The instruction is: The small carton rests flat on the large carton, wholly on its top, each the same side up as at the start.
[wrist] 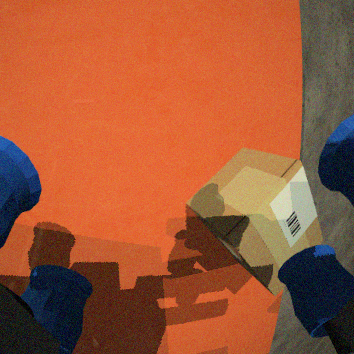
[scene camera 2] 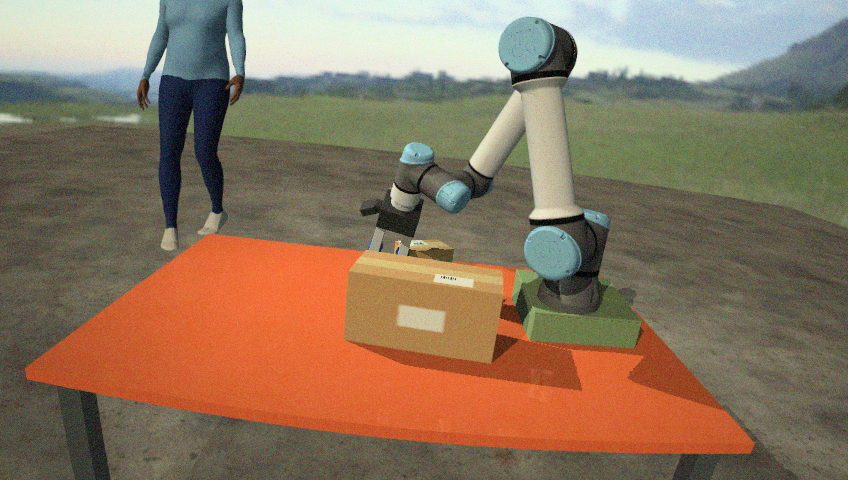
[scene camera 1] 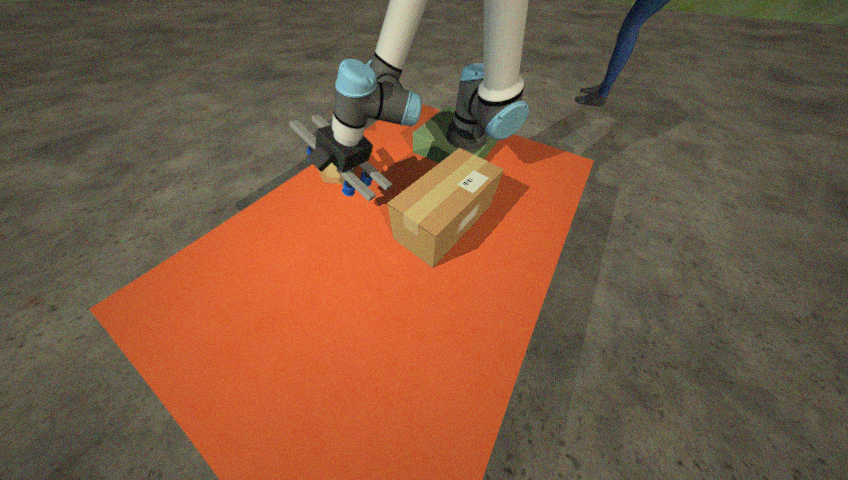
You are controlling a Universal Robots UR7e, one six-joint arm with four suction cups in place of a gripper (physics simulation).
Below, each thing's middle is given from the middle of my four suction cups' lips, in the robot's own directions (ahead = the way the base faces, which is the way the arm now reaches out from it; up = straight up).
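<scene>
Going by their middles, the small carton point(scene camera 2: 428, 249) is the nearest to my suction cup of the things named here. The small carton is 140 mm to the right of my suction cup, 80 mm behind it and 90 mm below it. As for the large carton point(scene camera 2: 440, 308), it is 310 mm to the left of my suction cup, 110 mm behind it and 50 mm below it.
</scene>
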